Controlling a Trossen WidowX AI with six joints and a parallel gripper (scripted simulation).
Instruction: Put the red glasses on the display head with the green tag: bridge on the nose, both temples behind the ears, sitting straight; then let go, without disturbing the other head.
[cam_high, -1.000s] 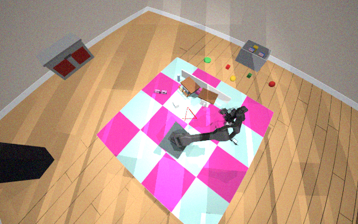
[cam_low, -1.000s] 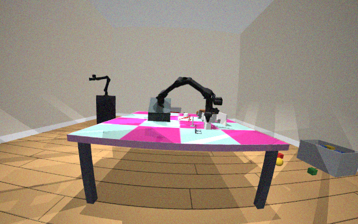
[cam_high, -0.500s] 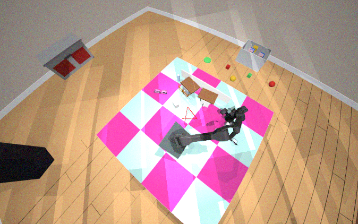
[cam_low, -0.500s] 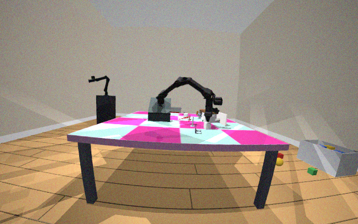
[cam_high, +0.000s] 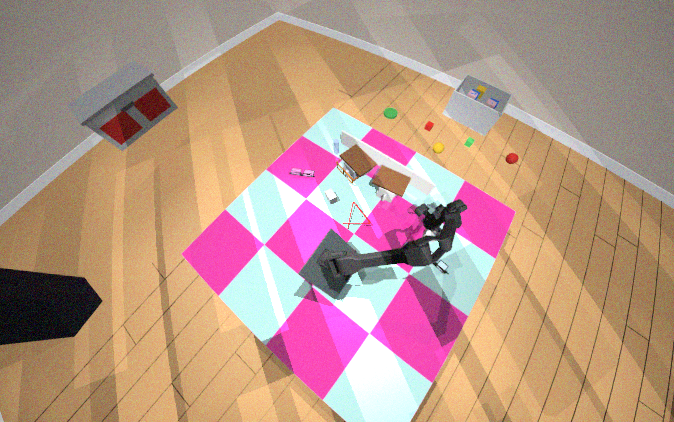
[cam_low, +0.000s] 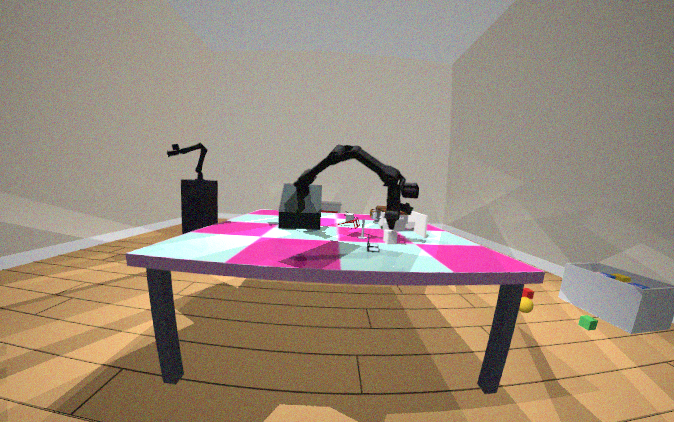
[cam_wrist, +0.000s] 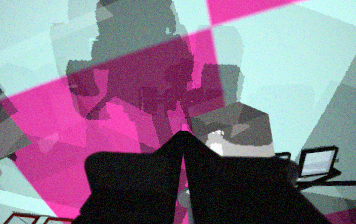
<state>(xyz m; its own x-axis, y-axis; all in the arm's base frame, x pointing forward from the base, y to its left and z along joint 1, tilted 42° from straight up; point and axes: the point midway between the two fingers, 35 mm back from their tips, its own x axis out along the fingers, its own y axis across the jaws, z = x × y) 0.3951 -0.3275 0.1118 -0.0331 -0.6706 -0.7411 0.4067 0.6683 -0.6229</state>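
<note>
Right now my gripper tip is 12 cm past the grey stand, 3 cm to the right of it and 1 cm above it. From my gripper tip the other things lie so: grey panel: 23 cm ahead, 35 cm to the left, 2 cm above.
</note>
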